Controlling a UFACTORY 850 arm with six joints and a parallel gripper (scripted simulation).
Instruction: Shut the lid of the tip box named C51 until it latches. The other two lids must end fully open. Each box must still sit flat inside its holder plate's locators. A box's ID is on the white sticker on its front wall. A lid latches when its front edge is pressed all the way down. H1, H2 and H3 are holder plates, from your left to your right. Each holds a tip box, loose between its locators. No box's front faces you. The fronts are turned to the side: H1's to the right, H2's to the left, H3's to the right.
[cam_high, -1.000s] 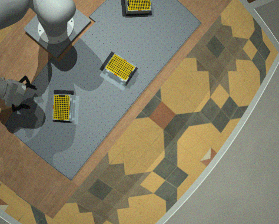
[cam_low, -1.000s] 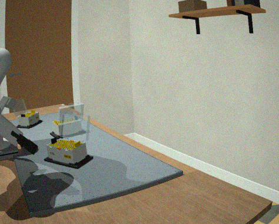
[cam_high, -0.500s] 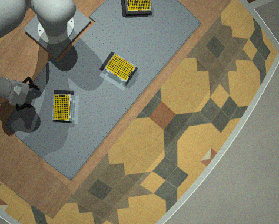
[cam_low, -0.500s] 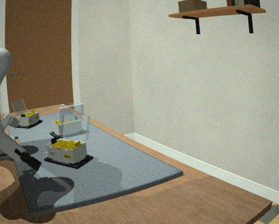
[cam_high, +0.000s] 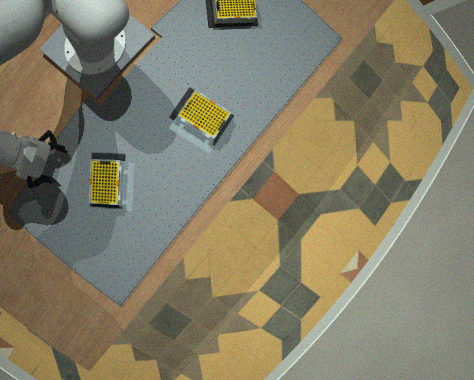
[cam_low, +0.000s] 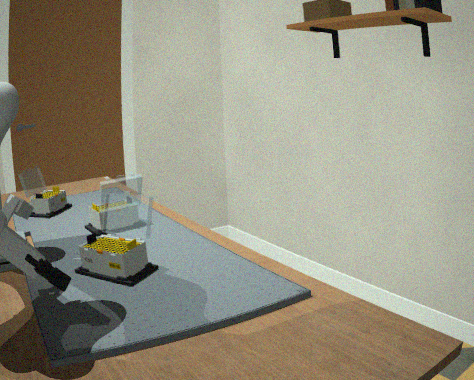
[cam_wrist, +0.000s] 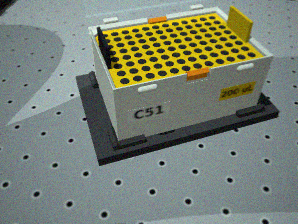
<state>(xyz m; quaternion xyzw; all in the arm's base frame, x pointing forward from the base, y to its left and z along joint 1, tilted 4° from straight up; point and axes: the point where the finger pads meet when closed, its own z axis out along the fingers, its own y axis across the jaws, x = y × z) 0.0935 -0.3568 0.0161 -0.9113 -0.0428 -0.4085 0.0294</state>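
Now: hand 21 cm short of the clear lid, 6 cm to the right of it and 7 cm below it.
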